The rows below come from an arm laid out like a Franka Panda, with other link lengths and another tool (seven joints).
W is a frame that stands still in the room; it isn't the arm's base.
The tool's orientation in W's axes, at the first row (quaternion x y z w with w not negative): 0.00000, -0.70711, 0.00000, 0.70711
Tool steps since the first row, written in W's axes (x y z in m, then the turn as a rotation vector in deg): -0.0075, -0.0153, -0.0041, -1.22, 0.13, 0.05; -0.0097, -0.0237, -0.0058, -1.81, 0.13, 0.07; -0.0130, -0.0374, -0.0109, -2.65, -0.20, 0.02; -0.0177, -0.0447, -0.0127, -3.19, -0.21, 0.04; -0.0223, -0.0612, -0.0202, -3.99, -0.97, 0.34; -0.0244, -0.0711, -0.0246, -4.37, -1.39, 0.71; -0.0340, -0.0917, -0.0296, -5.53, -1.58, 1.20; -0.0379, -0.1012, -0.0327, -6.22, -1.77, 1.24; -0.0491, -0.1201, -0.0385, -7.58, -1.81, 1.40
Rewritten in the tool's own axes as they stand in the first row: -0.0041, -0.0153, 0.0075, 0.05, 0.13, 1.22; -0.0058, -0.0237, 0.0097, 0.07, 0.13, 1.81; -0.0109, -0.0374, 0.0130, 0.02, -0.20, 2.65; -0.0127, -0.0447, 0.0177, 0.04, -0.21, 3.19; -0.0202, -0.0612, 0.0223, 0.34, -0.97, 3.99; -0.0246, -0.0711, 0.0244, 0.71, -1.39, 4.37; -0.0296, -0.0917, 0.0340, 1.20, -1.58, 5.53; -0.0327, -0.1012, 0.0379, 1.24, -1.77, 6.22; -0.0385, -0.1201, 0.0491, 1.40, -1.81, 7.58
